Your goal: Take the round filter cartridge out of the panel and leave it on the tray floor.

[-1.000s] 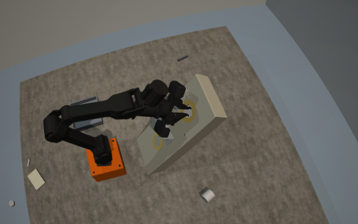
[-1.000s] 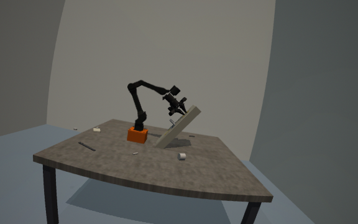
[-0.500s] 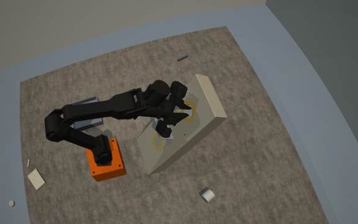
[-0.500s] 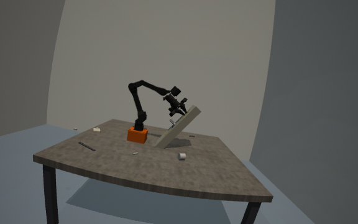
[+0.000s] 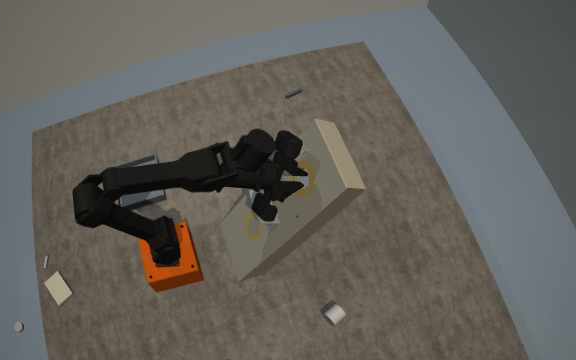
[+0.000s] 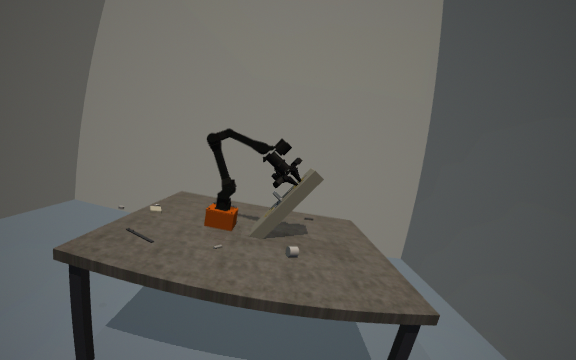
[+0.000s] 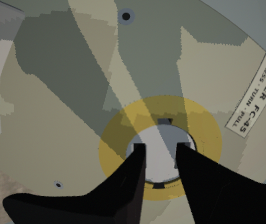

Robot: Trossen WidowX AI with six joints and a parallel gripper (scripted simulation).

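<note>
The white round filter cartridge is 1 cm below my gripper tip and 1 cm ahead of it. From my gripper tip the other things lie so: grey bracket (9 cm below, 9 cm behind, 2 cm to the right); dark bar (48 cm to the left, 27 cm below, 5 cm ahead); grey-blue square tray (46 cm behind, 27 cm below, 20 cm to the left).
</note>
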